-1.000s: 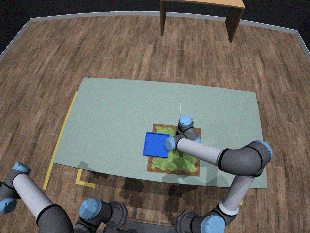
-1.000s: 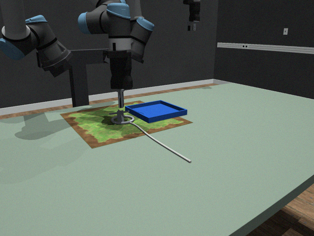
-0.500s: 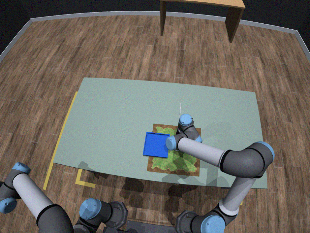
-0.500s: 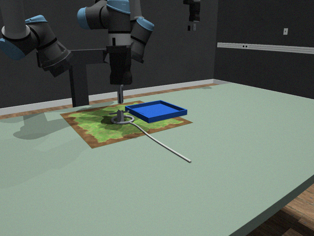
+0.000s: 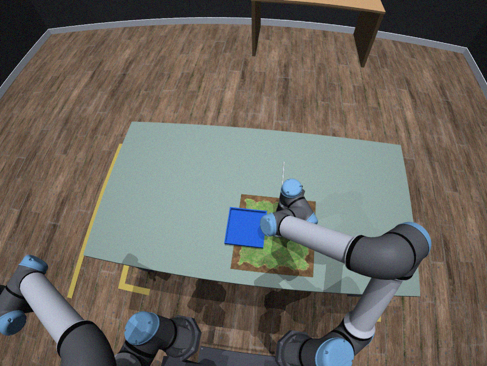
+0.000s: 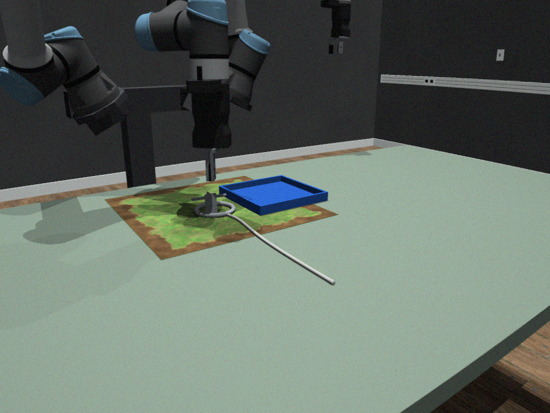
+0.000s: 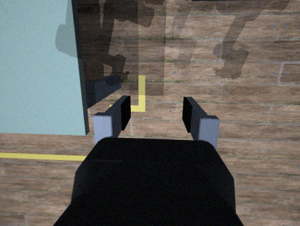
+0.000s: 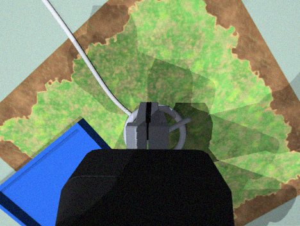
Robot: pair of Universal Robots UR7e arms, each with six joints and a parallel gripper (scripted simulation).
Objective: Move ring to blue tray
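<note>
The brown mat lies 12 cm below my right hand, 8 cm behind it and 4 cm to the left of it. The rest, counted from my right hand: grey stake (8 cm below, 4 cm behind, 1 cm to the left); grey ring (10 cm below, 5 cm behind, 3 cm to the left); blue tray (19 cm to the left, 10 cm below, 6 cm behind).
</note>
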